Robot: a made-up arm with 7 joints.
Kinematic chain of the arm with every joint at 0, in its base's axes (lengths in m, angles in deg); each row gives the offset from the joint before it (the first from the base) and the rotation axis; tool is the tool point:
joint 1: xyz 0 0 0.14 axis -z
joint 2: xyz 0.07 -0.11 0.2 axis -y
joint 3: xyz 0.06 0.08 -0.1 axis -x
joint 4: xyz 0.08 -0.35 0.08 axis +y
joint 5: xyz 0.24 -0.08 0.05 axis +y
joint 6: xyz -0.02 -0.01 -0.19 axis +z
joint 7: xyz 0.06 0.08 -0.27 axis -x
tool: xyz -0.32 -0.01 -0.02
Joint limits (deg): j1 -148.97..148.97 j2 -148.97..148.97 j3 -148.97..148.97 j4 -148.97..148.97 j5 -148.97..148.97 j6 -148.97..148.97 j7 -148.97..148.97
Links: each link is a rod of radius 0.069 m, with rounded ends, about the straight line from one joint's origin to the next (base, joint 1, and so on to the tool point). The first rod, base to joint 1, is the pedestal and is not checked.
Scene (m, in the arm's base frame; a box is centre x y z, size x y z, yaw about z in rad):
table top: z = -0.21
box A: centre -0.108 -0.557 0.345 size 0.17 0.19 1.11 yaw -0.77
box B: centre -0.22 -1.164 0 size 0.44 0.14 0.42 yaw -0.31
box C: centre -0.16 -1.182 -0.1 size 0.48 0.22 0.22 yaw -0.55
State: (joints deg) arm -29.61 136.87 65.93 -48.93 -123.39 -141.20 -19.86
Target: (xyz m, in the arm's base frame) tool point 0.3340 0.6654 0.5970
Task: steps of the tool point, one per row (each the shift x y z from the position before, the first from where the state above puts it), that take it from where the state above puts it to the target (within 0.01 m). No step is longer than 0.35 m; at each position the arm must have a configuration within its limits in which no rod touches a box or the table.
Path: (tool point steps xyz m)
1: -0.1403 -0.0274 0.2732
2: -0.0109 -0.0035 0.3107
3: 0.1178 0.0252 0.2876
4: 0.2204 0.0474 0.2132
5: 0.2792 0.0539 0.1083
6: 0.2894 0.0420 -0.0007
7: 0.0868 -0.1587 0.0122
8: 0.1470 -0.0384 -0.0802
9: 0.1071 0.0962 -0.1520
10: -0.0145 0.1712 -0.1917
11: -0.1509 0.1468 -0.1982

